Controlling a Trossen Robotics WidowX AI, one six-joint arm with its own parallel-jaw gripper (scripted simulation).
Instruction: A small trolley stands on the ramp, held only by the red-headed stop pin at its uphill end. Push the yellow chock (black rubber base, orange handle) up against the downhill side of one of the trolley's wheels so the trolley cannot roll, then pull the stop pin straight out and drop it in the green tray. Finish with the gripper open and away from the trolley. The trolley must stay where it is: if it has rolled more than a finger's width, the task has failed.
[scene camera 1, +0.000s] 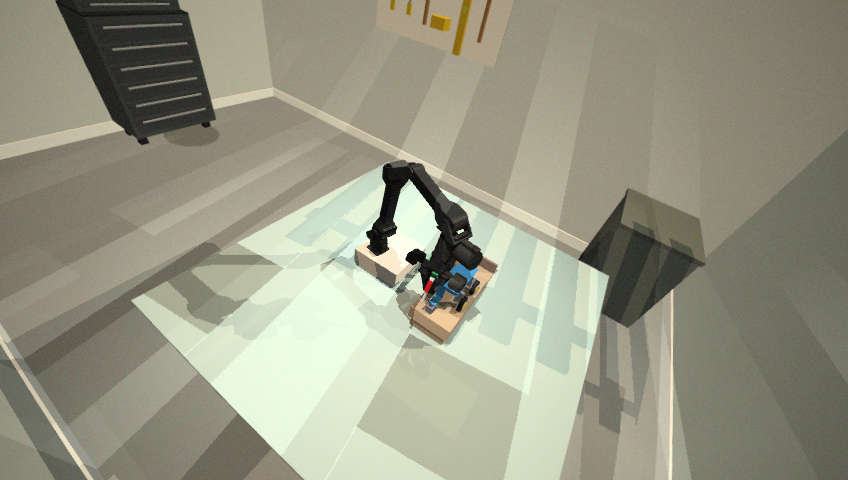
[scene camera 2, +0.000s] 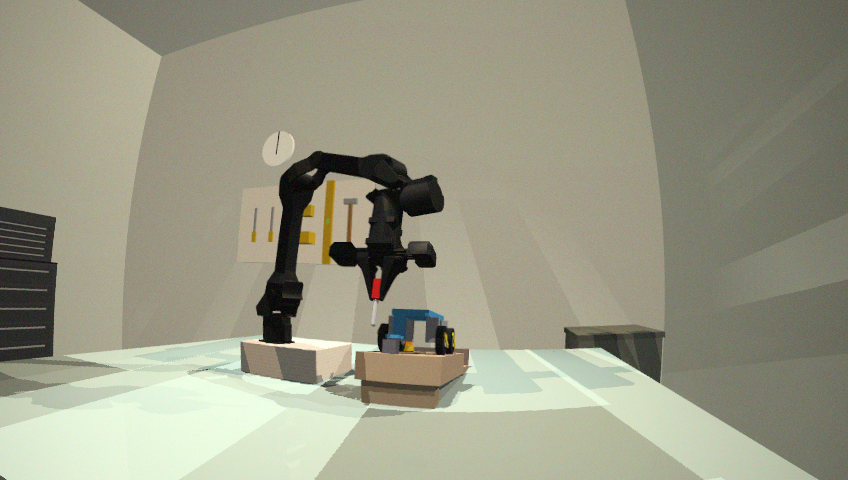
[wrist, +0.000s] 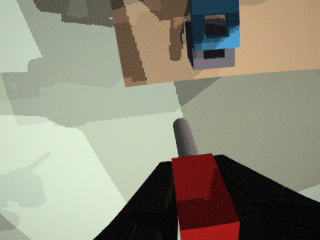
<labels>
gripper: scene camera 1; scene camera 2; wrist 192, 169
same spot on gripper: (scene camera 1: 425, 271) = (scene camera 2: 366, 255)
</labels>
